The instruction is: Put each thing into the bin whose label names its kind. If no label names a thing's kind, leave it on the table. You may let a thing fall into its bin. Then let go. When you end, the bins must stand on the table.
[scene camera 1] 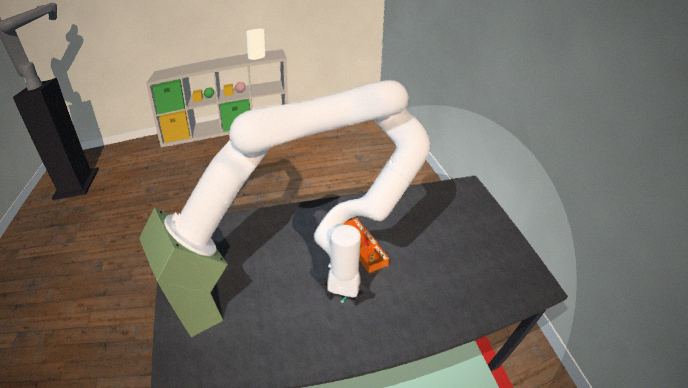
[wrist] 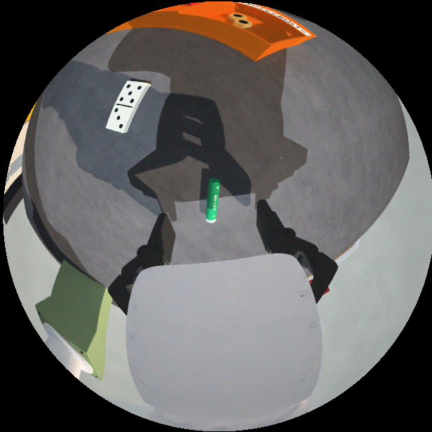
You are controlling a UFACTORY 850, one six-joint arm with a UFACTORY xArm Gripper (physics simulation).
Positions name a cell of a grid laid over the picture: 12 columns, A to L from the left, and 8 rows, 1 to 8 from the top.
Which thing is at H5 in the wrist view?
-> My gripper.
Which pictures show my gripper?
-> Scene camera 1 and the wrist view: all of them.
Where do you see a white domino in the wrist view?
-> D2
